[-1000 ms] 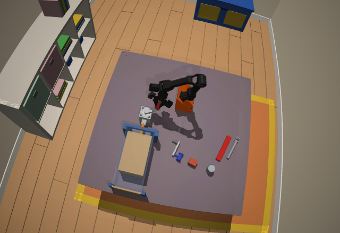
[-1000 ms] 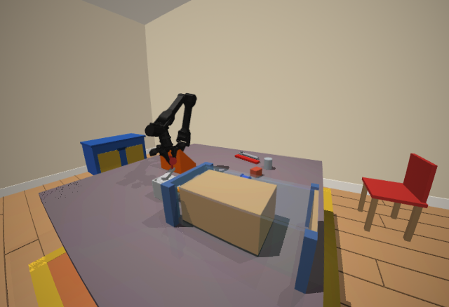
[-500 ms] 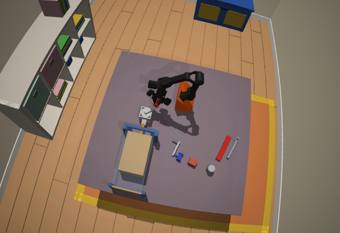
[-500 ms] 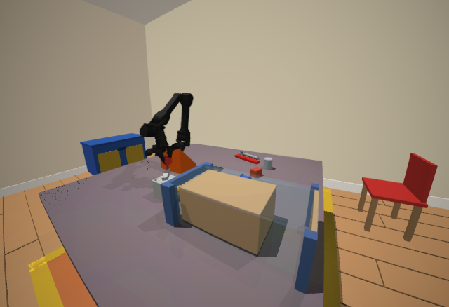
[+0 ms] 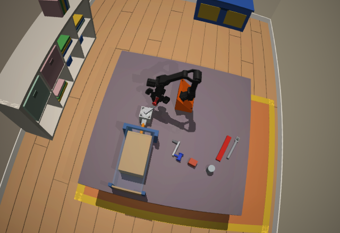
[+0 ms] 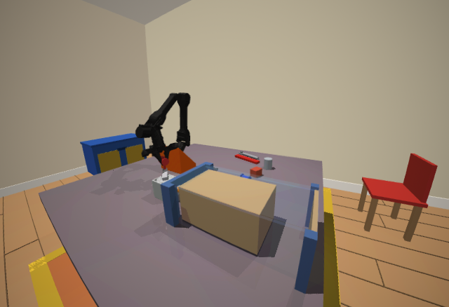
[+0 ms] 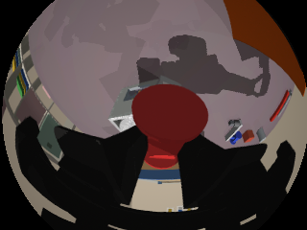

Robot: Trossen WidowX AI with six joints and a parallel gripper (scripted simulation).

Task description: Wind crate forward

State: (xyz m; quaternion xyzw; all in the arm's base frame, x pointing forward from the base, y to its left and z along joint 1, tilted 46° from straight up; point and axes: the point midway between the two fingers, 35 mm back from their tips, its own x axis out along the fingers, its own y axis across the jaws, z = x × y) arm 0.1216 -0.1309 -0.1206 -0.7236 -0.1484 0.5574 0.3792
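The winch handle is 3 cm below my gripper tip, 2 cm to the right of it and 2 cm ahead of it. From my gripper tip the other things lie so: blue frame: 23 cm ahead, 3 cm to the right, 2 cm below; grey winch: 10 cm below, 6 cm to the right, 6 cm ahead; red grip: 1 cm behind.
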